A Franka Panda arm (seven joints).
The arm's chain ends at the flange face. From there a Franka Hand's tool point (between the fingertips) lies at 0.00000 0.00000 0.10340 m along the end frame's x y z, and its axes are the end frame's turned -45 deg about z.
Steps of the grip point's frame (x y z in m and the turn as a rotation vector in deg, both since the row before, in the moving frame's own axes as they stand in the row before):
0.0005 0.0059 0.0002 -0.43 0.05 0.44
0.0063 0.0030 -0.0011 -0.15 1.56 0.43
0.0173 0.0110 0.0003 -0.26 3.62 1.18
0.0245 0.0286 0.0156 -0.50 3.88 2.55
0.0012 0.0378 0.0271 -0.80 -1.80 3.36
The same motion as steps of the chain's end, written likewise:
0.0039 0.0033 0.0002 -0.27 0.34 0.44
0.0044 -0.0005 -0.0011 1.00 1.21 0.43
0.0150 -0.0002 0.0005 2.38 2.74 1.18
0.0319 0.0071 0.0158 2.39 3.10 2.55
0.0289 0.0226 0.0272 -1.84 -0.71 3.36

